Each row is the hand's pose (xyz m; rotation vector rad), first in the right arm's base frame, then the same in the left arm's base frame.
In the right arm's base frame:
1: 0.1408 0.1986 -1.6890 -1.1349 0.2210 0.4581
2: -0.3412 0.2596 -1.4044 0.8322 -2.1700 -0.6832
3: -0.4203 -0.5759 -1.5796 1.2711 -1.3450 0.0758
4: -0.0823 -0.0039 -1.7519 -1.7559 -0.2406 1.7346
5: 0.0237 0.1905 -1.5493 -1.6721 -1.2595 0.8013
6: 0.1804 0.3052 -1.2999 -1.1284 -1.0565 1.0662
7: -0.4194 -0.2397 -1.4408 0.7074 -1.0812 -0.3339
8: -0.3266 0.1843 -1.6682 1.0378 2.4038 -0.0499
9: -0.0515 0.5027 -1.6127 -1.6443 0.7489 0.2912
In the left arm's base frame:
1: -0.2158 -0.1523 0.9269 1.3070 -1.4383 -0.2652
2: -0.5047 0.1743 0.5708 -1.1445 -0.0300 1.2834
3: 0.1708 0.6922 0.6738 -1.2706 0.7414 0.4316
4: -0.1558 0.1494 0.9380 -0.2108 -1.8616 -0.8272
5: -0.2643 -0.0740 0.7695 0.5145 -1.4717 -1.8761
6: -0.2772 -0.3085 0.5579 0.7660 -2.0757 -1.5743
7: -0.1149 0.4978 0.5600 -1.9804 0.6652 0.5859
8: -0.4395 0.2467 0.8277 0.6121 -0.0802 2.8221
9: -0.5732 -0.1559 0.8403 0.8469 -0.9117 -0.0600

